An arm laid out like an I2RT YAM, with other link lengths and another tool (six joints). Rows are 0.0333 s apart.
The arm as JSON. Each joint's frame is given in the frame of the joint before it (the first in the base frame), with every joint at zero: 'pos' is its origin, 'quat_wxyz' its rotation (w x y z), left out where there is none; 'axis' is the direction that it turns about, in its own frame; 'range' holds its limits. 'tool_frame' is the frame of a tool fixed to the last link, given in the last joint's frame.
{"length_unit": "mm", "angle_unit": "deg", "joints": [
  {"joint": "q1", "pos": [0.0, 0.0, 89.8], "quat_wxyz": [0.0, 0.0, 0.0, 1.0], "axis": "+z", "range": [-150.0, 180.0]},
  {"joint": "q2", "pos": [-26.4, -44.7, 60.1], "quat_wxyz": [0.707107, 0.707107, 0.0, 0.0], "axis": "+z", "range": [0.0, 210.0]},
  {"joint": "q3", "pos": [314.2, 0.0, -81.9], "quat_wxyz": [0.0, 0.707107, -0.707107, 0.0], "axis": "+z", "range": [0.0, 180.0]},
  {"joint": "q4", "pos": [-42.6, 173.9, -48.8], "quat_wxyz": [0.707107, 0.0, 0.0, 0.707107], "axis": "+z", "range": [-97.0, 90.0]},
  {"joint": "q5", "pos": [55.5, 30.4, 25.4], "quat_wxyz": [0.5, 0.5, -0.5, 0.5], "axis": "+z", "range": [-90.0, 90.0]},
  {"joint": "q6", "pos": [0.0, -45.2, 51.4], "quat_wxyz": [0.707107, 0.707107, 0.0, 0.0], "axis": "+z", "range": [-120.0, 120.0]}
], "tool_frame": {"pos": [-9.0, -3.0, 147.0], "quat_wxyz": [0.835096, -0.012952, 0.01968, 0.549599]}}
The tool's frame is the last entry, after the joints.
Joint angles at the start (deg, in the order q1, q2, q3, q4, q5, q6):
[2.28 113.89 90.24 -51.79 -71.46 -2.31]
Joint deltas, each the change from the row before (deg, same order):
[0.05 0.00 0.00 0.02 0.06 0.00]
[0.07 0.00 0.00 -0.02 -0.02 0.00]
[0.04 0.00 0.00 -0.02 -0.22 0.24]
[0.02 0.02 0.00 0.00 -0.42 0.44]
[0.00 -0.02 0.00 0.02 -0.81 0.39]
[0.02 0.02 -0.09 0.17 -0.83 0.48]
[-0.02 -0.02 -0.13 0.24 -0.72 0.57]
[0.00 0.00 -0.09 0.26 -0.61 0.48]
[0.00 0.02 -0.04 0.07 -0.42 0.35]
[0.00 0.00 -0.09 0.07 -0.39 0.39]
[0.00 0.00 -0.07 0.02 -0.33 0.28]
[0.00 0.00 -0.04 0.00 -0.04 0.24]
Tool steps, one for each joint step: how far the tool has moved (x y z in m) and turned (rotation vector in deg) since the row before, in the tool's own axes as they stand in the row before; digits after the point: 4 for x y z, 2 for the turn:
[0.0001 0.0000 0.0003 0.03 0.06 -0.03]
[0.0001 0.0003 0.0004 -0.06 0.05 -0.01]
[-0.0003 0.0008 0.0002 -0.24 -0.06 0.24]
[-0.0006 0.0012 0.0000 -0.42 -0.16 0.43]
[-0.0012 0.0025 -0.0002 -0.75 -0.35 0.32]
[-0.0011 0.0022 0.0000 -0.78 -0.34 0.38]
[-0.0010 0.0018 -0.0002 -0.65 -0.34 0.42]
[-0.0009 0.0015 -0.0001 -0.56 -0.28 0.29]
[-0.0005 0.0010 0.0000 -0.40 -0.17 0.32]
[-0.0003 0.0010 0.0000 -0.38 -0.14 0.39]
[-0.0002 0.0009 0.0000 -0.33 -0.11 0.31]
[0.0001 0.0001 0.0000 -0.05 -0.01 0.28]

